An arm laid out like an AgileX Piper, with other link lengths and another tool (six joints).
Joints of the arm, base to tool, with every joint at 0 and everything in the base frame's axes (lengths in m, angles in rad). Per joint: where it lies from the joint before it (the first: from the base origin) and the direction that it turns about. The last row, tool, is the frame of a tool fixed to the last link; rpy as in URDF.
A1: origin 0 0 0.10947 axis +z
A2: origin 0 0 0 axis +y
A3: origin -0.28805 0 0.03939 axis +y
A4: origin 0.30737 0 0.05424 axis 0.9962 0 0.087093
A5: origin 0 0 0 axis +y
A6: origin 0.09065 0 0.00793 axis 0.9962 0 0.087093
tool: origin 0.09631 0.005 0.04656 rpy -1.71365 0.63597 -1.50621
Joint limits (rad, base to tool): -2.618..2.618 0..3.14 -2.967..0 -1.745..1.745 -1.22..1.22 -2.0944..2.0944
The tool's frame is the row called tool.
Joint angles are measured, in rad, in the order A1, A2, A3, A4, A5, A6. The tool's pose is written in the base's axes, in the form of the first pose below.
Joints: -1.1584, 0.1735, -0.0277, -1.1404, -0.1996, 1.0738
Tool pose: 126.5, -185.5, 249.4; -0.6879, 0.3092, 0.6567; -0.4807, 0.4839, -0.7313; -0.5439, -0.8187, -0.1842
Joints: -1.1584, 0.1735, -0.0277, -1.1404, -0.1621, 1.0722
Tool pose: 121.6, -189.7, 246.4; -0.7088, 0.3179, 0.6297; -0.4500, 0.4835, -0.7508; -0.5432, -0.8155, -0.1997
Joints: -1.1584, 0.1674, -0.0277, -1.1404, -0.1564, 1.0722
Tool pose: 120.5, -189.6, 247.3; -0.7105, 0.3214, 0.6260; -0.4483, 0.4790, -0.7547; -0.5424, -0.8169, -0.1962
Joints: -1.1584, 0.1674, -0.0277, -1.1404, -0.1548, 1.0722
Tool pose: 120.2, -189.8, 247.2; -0.7113, 0.3218, 0.6249; -0.4469, 0.4790, -0.7555; -0.5425, -0.8167, -0.1969
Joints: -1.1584, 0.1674, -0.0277, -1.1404, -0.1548, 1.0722
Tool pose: 120.2, -189.8, 247.2; -0.7113, 0.3218, 0.6249; -0.4469, 0.4790, -0.7555; -0.5425, -0.8167, -0.1969
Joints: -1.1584, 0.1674, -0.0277, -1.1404, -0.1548, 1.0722
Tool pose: 120.2, -189.8, 247.2; -0.7113, 0.3218, 0.6249; -0.4469, 0.4790, -0.7555; -0.5425, -0.8167, -0.1969
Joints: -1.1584, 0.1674, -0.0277, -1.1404, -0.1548, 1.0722
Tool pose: 120.2, -189.8, 247.2; -0.7113, 0.3218, 0.6249; -0.4469, 0.4790, -0.7555; -0.5425, -0.8167, -0.1969
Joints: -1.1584, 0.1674, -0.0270, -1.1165, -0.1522, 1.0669
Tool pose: 119.0, -190.5, 247.4; -0.7039, 0.3370, 0.6253; -0.4397, 0.4846, -0.7562; -0.5579, -0.8072, -0.1929
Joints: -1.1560, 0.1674, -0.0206, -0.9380, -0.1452, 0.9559
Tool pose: 113.9, -193.1, 248.1; -0.6734, 0.3952, 0.6248; -0.4150, 0.4974, -0.7619; -0.6118, -0.7723, -0.1709
